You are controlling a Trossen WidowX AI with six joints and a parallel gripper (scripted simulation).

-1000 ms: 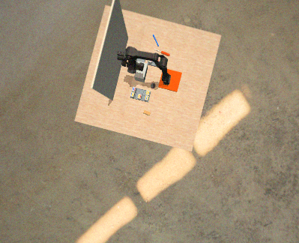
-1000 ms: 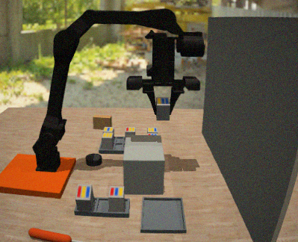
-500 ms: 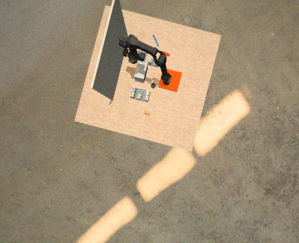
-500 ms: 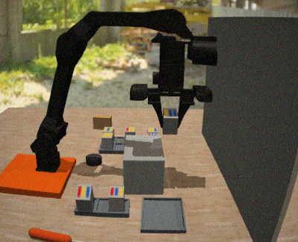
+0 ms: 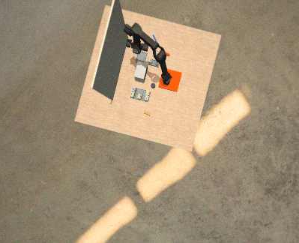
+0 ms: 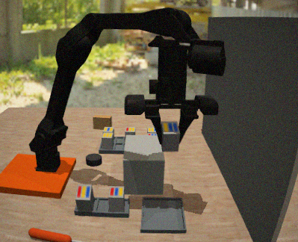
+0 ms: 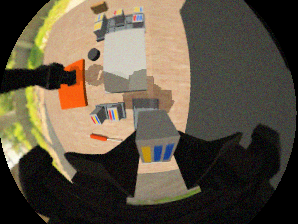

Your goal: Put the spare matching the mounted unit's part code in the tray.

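Right now my gripper tip is 10 mm past the dark tray, 30 mm to the left of it and 170 mm above it. The rest, counted from my gripper tip: rack 150 mm behind, 10 mm to the right, 160 mm below; then grey mounted unit 50 mm behind, 150 mm to the left, 120 mm below; then spare block 190 mm behind, 20 mm to the right, 120 mm below.
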